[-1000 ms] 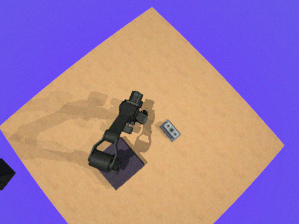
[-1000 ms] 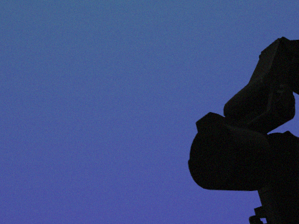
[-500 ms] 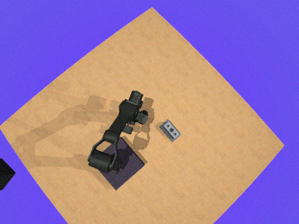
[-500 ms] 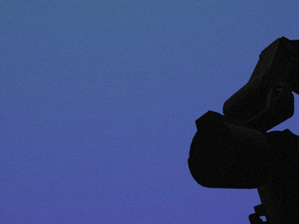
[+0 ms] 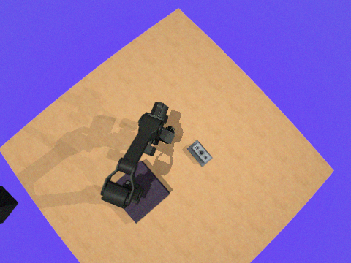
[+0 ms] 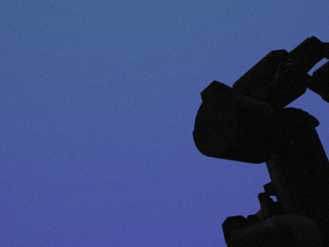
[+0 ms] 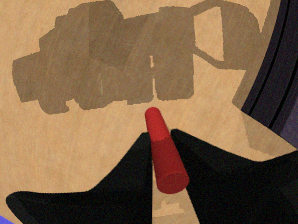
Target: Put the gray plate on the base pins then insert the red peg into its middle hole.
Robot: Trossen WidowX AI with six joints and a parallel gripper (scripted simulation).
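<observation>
Now: gripper tip 80 mm short of the gray plate, 220 mm to the left of it and 40 mm above it. Also, from my gripper tip: base 80 mm ahead, 220 mm to the right, 80 mm below; red peg right at my gripper tip.
</observation>
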